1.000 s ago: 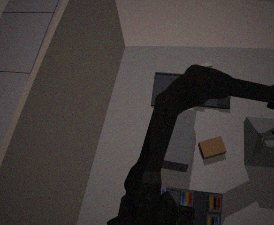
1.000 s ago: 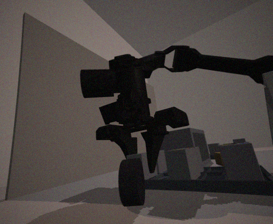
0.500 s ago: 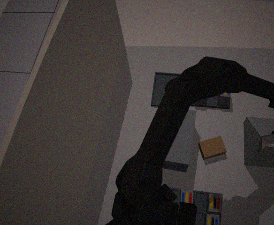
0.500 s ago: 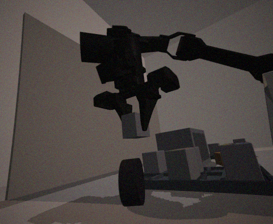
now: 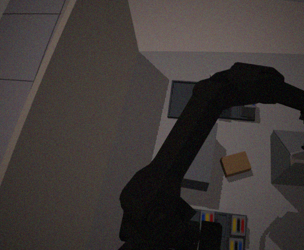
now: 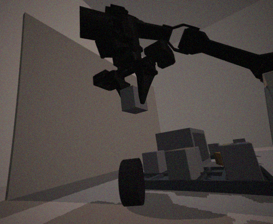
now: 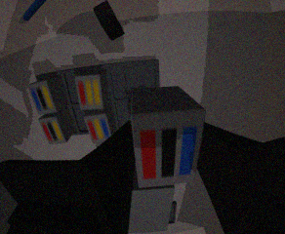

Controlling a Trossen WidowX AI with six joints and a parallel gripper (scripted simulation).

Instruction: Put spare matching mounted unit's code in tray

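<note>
Now: the dark grey tray 40 mm behind my gripper tip, 410 mm to the right of it and 140 mm below it. Round my gripper tip: black wheel 30 mm behind, 100 mm to the left, 120 mm below; box 170 mm behind, 190 mm to the right, 130 mm below; spare block 20 mm above.
</note>
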